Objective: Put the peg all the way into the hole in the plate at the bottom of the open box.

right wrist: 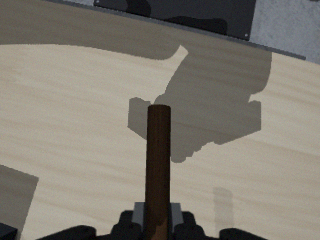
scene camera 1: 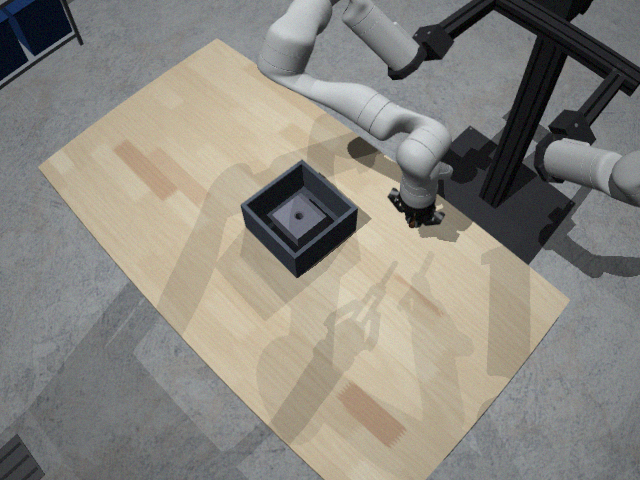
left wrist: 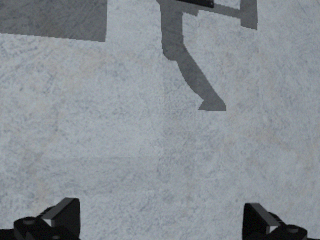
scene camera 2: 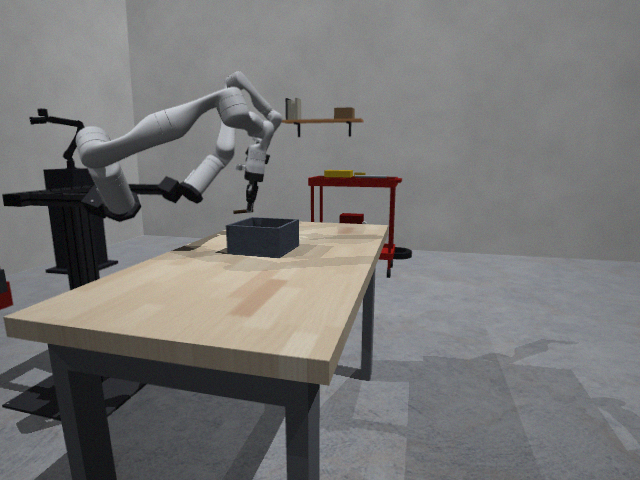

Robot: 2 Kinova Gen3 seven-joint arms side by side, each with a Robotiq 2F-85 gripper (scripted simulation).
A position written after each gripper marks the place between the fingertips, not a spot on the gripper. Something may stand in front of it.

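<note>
Scene camera 1 shows the right gripper (scene camera 1: 413,222) together with a dark box (scene camera 1: 341,214) and a grey plate (scene camera 1: 299,220). The box is visible again in scene camera 2 (scene camera 2: 271,237). In the left wrist view there is the left gripper (left wrist: 161,220), while the dark box is out of frame in the left wrist view. The right wrist view has the right gripper (right wrist: 156,218) too, and the grey plate is out of frame in the right wrist view.
</note>
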